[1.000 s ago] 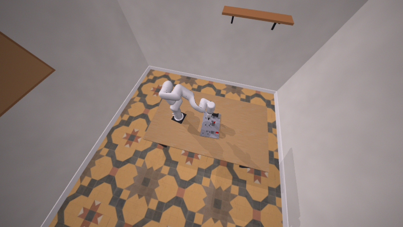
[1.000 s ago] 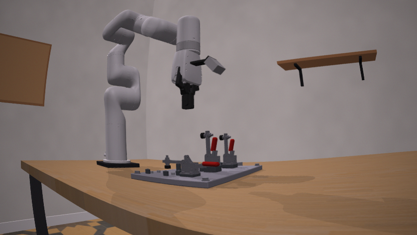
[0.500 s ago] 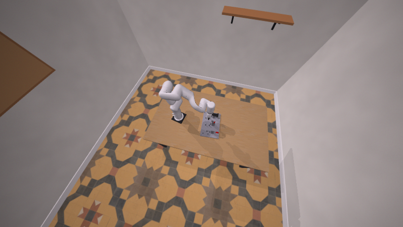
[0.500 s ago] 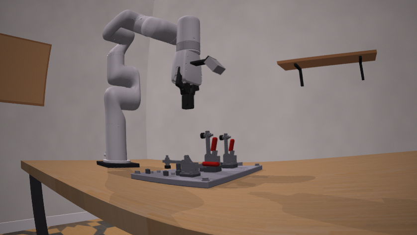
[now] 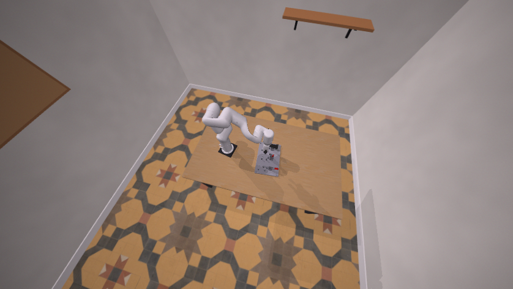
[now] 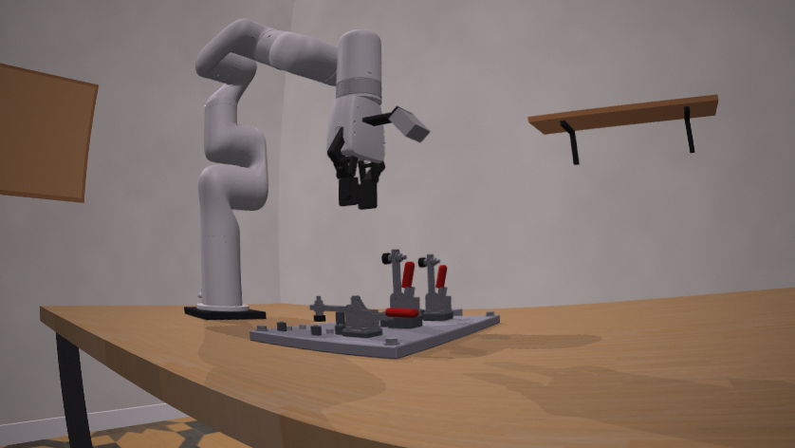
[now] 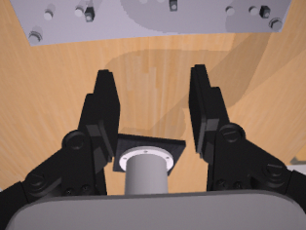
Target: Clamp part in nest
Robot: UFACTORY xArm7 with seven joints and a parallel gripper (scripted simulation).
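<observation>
Now: the part 26 cm to the left of my hand and 20 cm below it. From my hand the other things lie so: grey fixture plate: 4 cm ahead, 21 cm below; then toggle clamp: 8 cm ahead, 11 cm to the right, 17 cm below.
</observation>
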